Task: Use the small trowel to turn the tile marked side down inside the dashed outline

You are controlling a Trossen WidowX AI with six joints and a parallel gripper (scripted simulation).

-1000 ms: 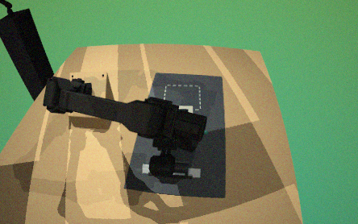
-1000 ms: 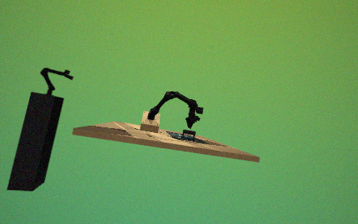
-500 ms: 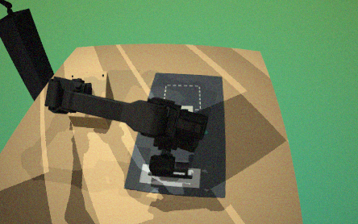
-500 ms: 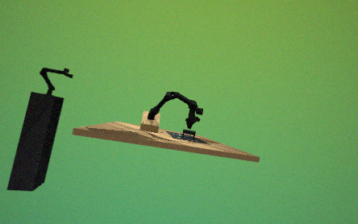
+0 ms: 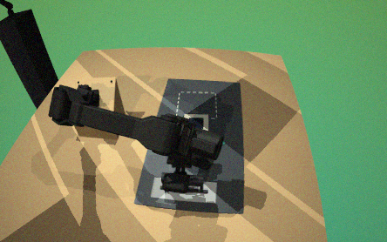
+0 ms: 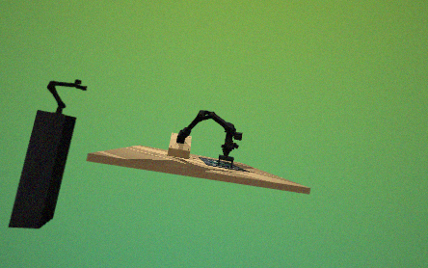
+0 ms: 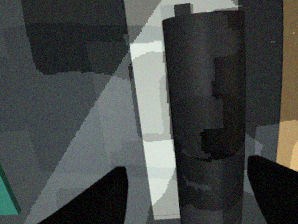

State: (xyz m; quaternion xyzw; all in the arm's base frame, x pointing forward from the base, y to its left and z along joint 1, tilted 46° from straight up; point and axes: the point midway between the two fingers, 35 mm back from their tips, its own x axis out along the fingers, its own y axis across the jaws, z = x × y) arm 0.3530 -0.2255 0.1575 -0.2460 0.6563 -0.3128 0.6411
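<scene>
My gripper tip is now 1 cm short of the teal trowel, 18 cm to the right of it and 7 cm above it. Round my gripper tip: cream tile (4 cm ahead, 27 cm to the left, 7 cm below); then dark grey mat (4 cm ahead, 24 cm to the left, 9 cm below).
</scene>
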